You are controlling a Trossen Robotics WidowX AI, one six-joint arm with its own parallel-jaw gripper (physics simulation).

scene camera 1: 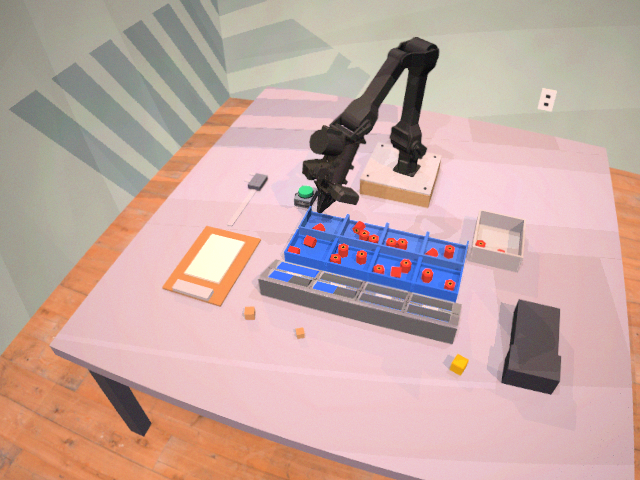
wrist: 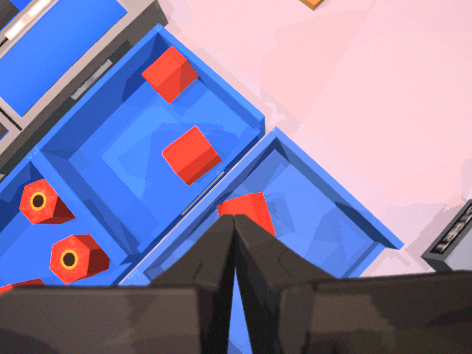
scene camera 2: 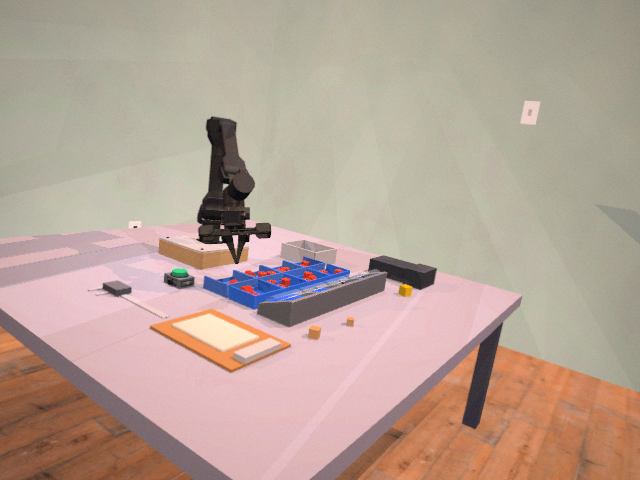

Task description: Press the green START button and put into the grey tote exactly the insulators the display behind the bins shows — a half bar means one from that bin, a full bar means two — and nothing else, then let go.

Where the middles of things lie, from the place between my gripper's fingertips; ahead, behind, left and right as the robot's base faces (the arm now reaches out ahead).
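The grey tote (scene camera 1: 499, 231) gives me a reference: my gripper is 18 cm past it, 43 cm to the right of it and 5 cm above it. I also see the black box (scene camera 1: 532, 362), which, counted from my hand, is 10 cm ahead, 60 cm to the left and 5 cm below. Going by their middles, the grey tote is the nearest to my gripper of the things named here.
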